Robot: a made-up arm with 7 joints.
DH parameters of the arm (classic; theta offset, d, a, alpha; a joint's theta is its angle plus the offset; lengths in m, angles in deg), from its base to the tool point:
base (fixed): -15.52 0 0.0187 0
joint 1: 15.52 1.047 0.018 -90
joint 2: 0 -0.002 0.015 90
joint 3: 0 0.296 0.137 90
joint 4: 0 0.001 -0.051 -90
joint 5: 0 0.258 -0.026 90
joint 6: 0 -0.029 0.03 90
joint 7: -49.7 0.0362 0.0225 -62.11
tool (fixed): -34 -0.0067 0 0
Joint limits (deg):
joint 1: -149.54..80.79
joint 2: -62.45..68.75
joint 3: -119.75..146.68
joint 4: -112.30..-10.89
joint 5: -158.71..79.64
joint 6: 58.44..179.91
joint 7: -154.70..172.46
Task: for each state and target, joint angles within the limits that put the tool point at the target. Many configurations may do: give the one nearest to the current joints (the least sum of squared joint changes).
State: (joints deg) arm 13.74 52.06 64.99 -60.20 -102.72 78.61 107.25
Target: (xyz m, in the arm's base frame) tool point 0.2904 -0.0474 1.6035
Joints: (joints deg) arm -29.47 11.13 49.93 -10.89 -107.25 73.60 109.47
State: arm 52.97 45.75 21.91 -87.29 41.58 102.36 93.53
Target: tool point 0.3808 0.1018 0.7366
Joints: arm 23.89 68.13 -9.44 -112.30 15.68 58.44 104.27
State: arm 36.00 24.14 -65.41 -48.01 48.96 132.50 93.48
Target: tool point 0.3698 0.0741 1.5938
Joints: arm 39.11 23.59 -66.89 -20.37 49.40 136.70 97.94
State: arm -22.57 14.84 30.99 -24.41 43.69 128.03 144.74
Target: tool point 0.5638 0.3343 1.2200
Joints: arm 17.36 49.35 35.97 -43.71 42.62 131.04 133.43
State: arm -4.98 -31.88 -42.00 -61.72 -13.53 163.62 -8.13
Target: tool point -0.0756 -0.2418 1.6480
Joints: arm -6.33 -30.30 -56.37 -53.68 3.64 154.57 8.67
